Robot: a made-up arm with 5 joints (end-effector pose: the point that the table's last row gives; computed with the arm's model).
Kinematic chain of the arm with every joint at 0, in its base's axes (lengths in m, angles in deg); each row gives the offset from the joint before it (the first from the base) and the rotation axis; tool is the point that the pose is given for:
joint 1: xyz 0 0 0.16 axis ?
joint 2: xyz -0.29 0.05 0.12 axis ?
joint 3: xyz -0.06 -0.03 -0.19 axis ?
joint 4: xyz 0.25 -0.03 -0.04 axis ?
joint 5: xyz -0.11 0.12 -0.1 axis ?
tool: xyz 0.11 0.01 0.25
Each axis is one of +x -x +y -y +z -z.
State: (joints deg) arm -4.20 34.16 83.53 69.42 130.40
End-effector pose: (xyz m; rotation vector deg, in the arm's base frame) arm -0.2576 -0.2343 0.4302 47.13 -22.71 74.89
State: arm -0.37 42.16 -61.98 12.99 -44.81
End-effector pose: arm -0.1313 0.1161 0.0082 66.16 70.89 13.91
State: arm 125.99 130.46 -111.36 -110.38 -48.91
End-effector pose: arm 0.3030 0.1534 -0.5346 -108.90 -133.63 44.56
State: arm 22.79 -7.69 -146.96 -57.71 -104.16
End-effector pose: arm -0.0276 0.2295 0.3743 -77.27 -89.15 -123.84
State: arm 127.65 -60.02 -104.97 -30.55 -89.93
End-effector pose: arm -0.3066 0.2584 -0.0791 -63.92 -41.48 84.95
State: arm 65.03 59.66 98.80 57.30 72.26
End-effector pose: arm -0.3226 0.0948 -0.0351 -49.53 -9.59 80.94
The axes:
joint 1: -y
joint 2: +y
joint 3: -x
joint 4: +z
joint 5: -y

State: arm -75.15 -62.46 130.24 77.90 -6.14
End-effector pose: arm 0.0491 0.0792 0.1927 -108.68 97.15 47.99
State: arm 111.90 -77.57 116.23 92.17 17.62
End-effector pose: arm -0.0892 0.1892 -0.0218 -58.17 -68.94 -77.35
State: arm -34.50 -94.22 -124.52 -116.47 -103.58
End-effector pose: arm 0.1047 0.3760 0.5616 -79.94 -137.46 -70.25
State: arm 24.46 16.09 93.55 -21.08 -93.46
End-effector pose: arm 0.0749 -0.2471 -0.0130 -47.34 47.70 -84.83
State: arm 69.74 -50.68 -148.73 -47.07 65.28
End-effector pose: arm -0.1673 -0.2457 0.0572 122.27 -39.06 46.01
